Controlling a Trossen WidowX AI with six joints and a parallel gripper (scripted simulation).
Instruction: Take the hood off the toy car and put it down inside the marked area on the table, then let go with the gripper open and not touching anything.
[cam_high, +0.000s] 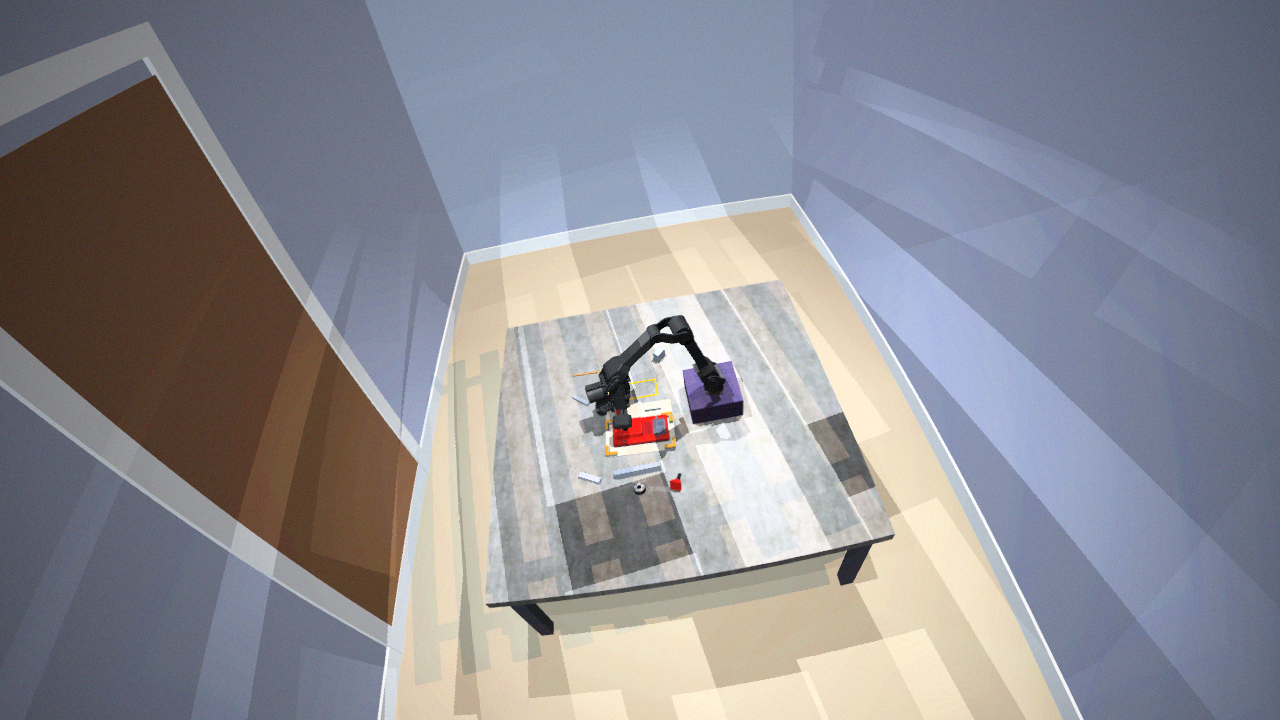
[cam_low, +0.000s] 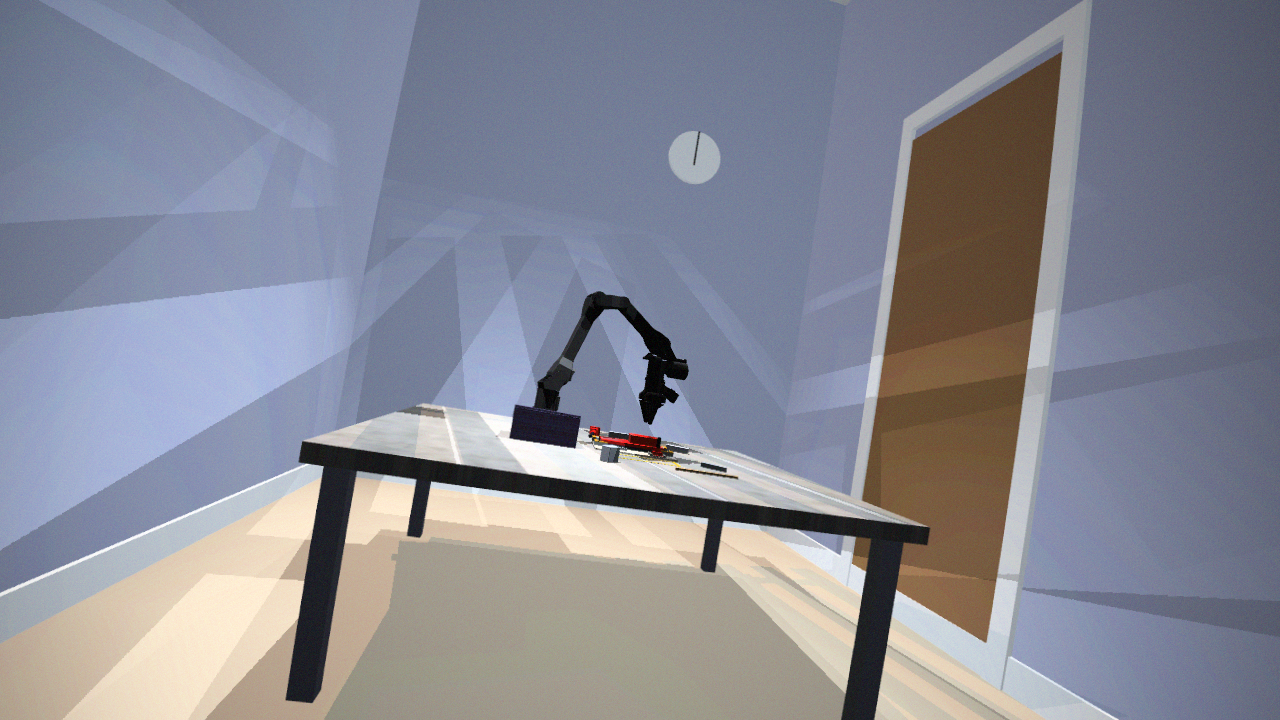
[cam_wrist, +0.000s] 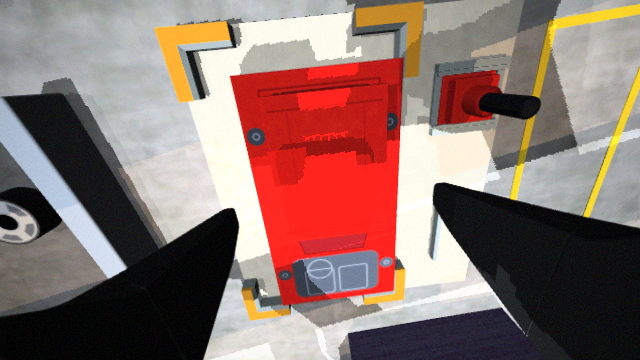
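Right now my gripper tip is 50 mm above the red hood.
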